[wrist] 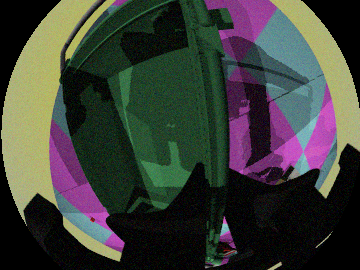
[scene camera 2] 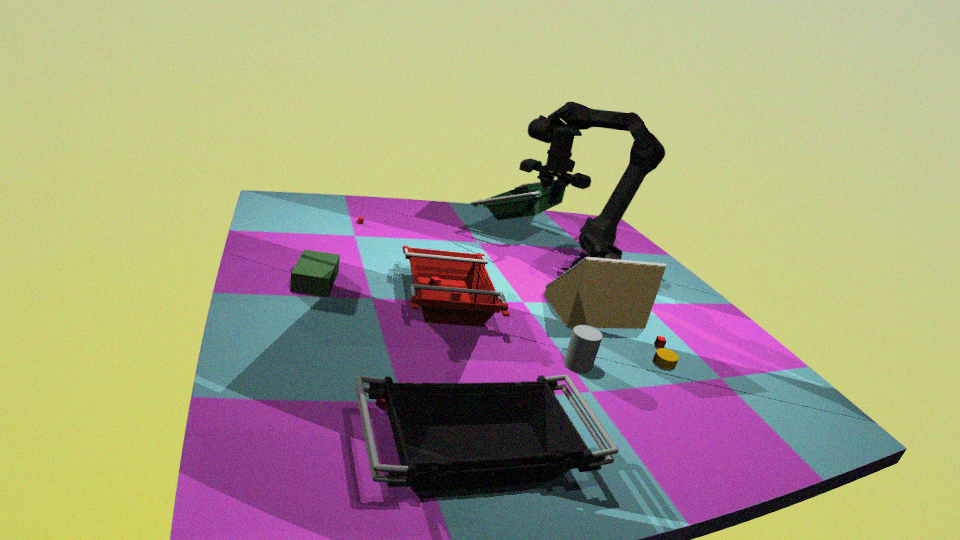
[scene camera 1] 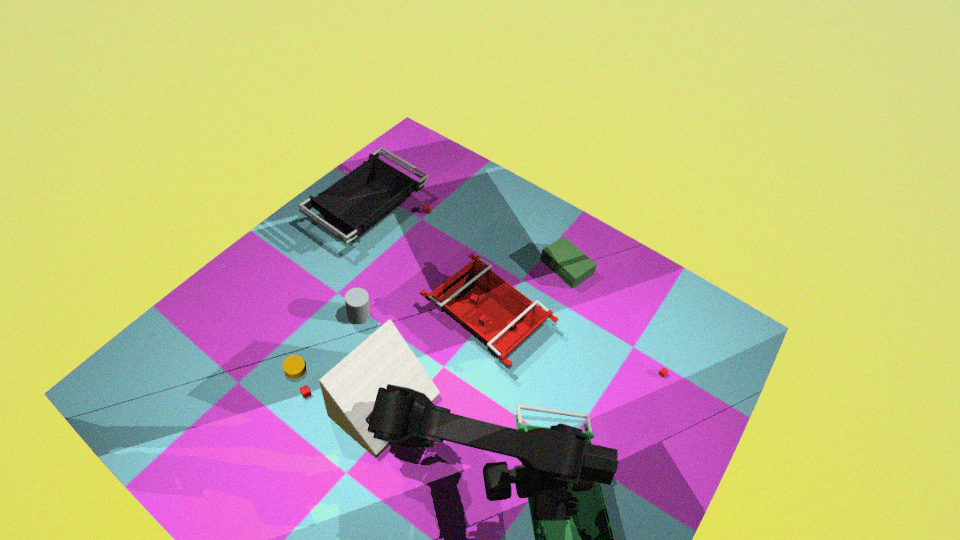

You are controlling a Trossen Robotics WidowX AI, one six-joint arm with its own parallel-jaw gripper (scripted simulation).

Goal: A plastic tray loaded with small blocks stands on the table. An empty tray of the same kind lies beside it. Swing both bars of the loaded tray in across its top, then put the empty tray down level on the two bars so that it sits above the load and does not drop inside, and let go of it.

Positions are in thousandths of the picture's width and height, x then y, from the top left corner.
Labels:
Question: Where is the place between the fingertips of my gripper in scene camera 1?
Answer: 553, 914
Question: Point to a green tray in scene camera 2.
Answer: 549, 369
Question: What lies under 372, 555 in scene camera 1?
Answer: A grey cylinder.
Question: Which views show the green block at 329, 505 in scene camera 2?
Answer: Scene camera 2 and scene camera 1 only.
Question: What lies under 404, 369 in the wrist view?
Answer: A green tray.

